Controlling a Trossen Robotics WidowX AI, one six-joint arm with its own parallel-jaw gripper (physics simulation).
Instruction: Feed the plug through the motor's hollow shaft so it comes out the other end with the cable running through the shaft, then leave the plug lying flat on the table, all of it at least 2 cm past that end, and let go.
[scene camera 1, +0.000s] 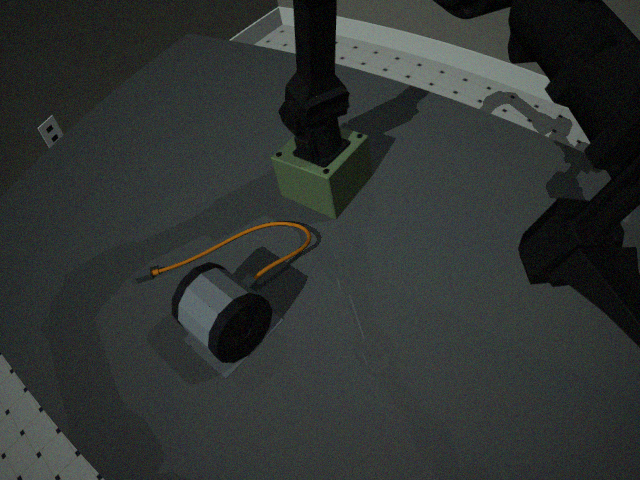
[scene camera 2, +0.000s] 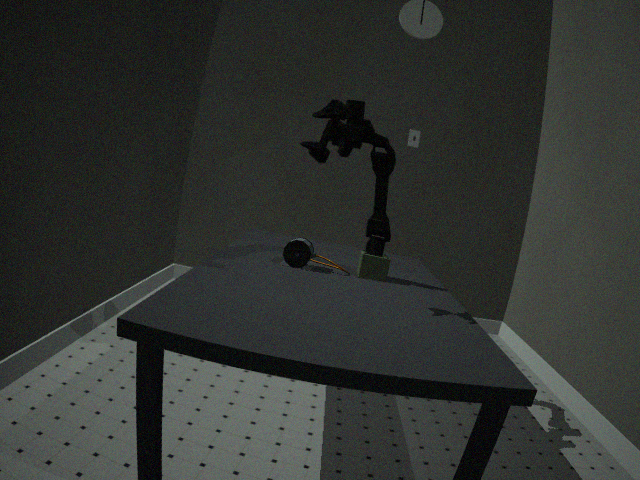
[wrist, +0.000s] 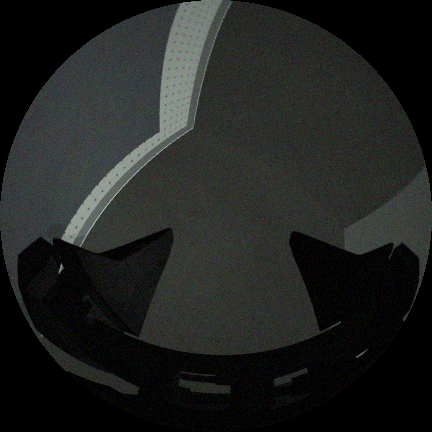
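Pixels of known places: gripper, fingertip midpoint: (scene camera 2: 306, 130) (wrist: 233, 236); arm's base, link origin: (scene camera 1: 321, 148) (scene camera 2: 374, 254).
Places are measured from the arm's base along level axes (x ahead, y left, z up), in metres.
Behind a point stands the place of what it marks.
The motor (scene camera 1: 199, 302) {x 0.301, y 0.041, z 0.009 m} (scene camera 2: 298, 253) {x 0.286, y 0.029, z -0.046 m} is a pale grey cylinder with black ends, lying on its side on the table (scene camera 1: 439, 361) {x 0.163, y 0.310, z -0.090 m} (scene camera 2: 310, 330) {x 0.154, y 0.735, z -0.090 m}. The orange cable (scene camera 1: 279, 223) {x 0.101, y -0.019, z -0.086 m} (scene camera 2: 338, 267) {x 0.127, y -0.044, z -0.084 m} curves beside and behind it, outside the motor. One cable end (scene camera 1: 155, 271) {x 0.287, y -0.128, z -0.079 m} has a small dark collar and lies left of the motor; the other ends in shadow behind the motor. Which end bears the plug is too dark to tell. The shaft's bore is hard to make out in the dark end face. My gripper (scene camera 2: 308, 129) {x 0.272, y 0.508, z 0.380 m} (wrist: 233, 236) {x 0.272, y 0.508, z 0.380 m} is open and empty, high above the table and away from the motor.
The green base block (scene camera 1: 305, 180) {x 0.049, y 0.004, z -0.023 m} (scene camera 2: 373, 265) {x -0.002, y 0.046, z -0.034 m} carries the arm and stands behind the cable's bend. The black arm (scene camera 2: 381, 193) {x 0.020, y 0.068, z 0.237 m} rises from it. In scene camera 1, part of the arm hangs across the right side. Pale speckled floor shows beyond the table's edges.
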